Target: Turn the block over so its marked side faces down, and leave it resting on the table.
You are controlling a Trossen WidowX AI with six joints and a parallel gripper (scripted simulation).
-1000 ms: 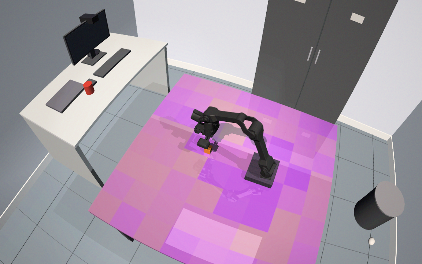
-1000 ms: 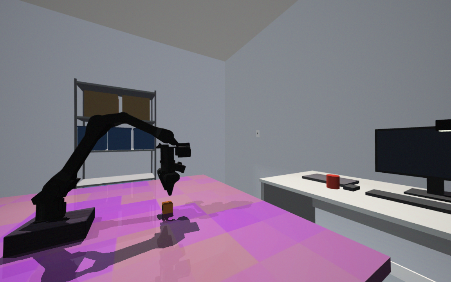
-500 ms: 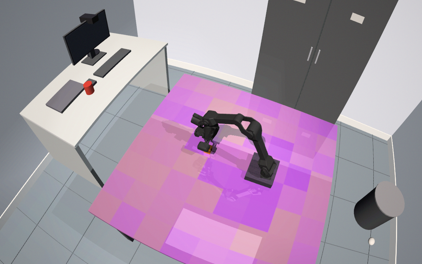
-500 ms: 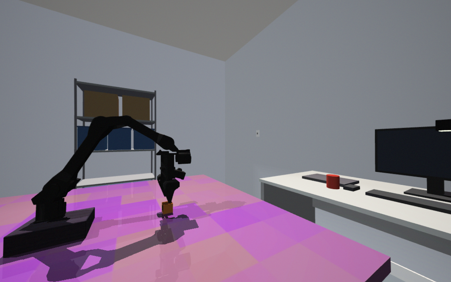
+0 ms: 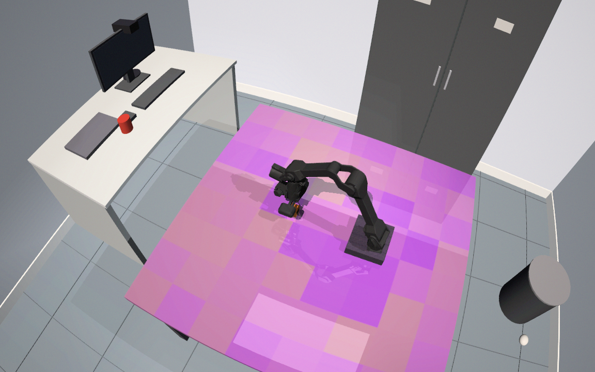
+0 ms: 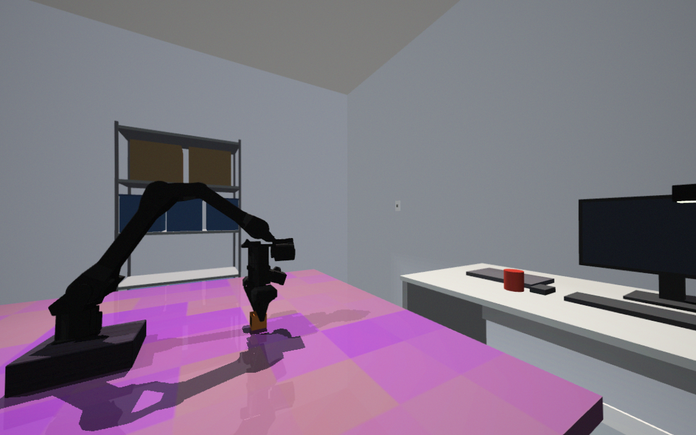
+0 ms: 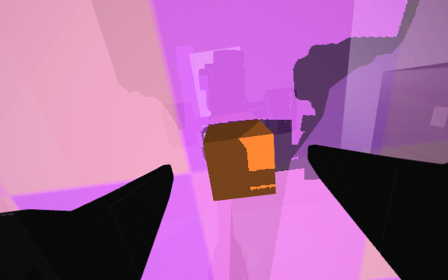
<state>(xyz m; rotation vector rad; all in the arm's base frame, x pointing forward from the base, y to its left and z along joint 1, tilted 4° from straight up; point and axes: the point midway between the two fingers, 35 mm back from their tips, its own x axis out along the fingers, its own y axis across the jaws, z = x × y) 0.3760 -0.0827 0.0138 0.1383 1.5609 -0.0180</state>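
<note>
My gripper tip is now 10 mm past the orange block and 10 mm above it.
</note>
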